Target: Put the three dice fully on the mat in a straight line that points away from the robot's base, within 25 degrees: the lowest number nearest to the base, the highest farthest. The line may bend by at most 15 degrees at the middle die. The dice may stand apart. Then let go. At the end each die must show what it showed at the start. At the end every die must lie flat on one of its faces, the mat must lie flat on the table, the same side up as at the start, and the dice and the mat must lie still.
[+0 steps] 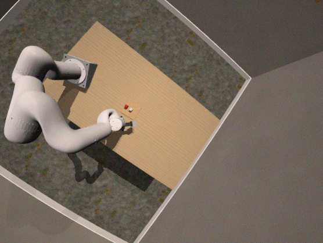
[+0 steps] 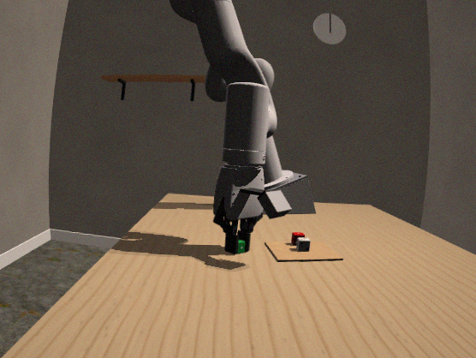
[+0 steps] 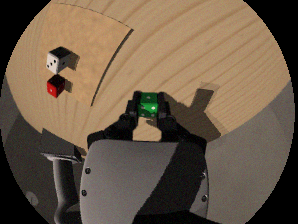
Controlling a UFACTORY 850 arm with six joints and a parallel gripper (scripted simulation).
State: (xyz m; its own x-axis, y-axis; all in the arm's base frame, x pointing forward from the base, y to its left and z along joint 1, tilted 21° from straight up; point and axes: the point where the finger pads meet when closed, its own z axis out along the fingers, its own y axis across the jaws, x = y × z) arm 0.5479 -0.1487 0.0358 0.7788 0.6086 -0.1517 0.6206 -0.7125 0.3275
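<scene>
My gripper is now 1 cm above the green die. Round my hand: white die (1 cm behind, 14 cm to the left, 1 cm below); red die (6 cm behind, 14 cm to the left, 1 cm below); tan mat (1 cm behind, 14 cm to the left, 2 cm below).
</scene>
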